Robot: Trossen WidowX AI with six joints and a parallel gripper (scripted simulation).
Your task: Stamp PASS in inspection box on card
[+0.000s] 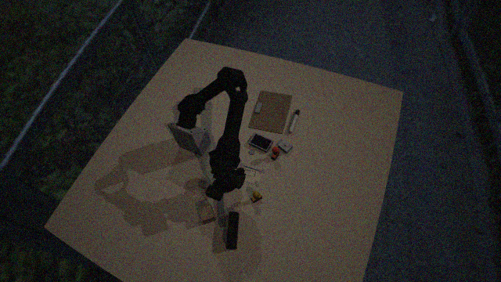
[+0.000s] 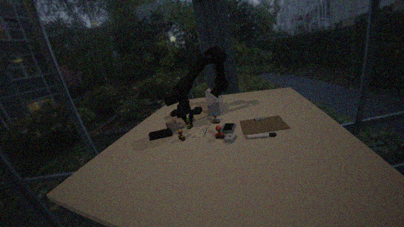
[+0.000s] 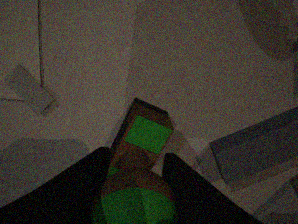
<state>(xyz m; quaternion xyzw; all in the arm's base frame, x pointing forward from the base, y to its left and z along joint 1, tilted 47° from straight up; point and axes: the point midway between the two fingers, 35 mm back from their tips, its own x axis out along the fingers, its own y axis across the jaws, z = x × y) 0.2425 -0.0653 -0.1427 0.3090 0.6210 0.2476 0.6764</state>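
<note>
Now: gripper tip 24 cm to the right of the dark ink pad, 6 cm short of it and 2 cm above it. Also, from my gripper tip: pale card 8 cm to the left, 7 cm ahead, 3 cm below; grey bar 10 cm to the right, 2 cm below, 2 cm ahead; green pass stamp right at my gripper tip.
</note>
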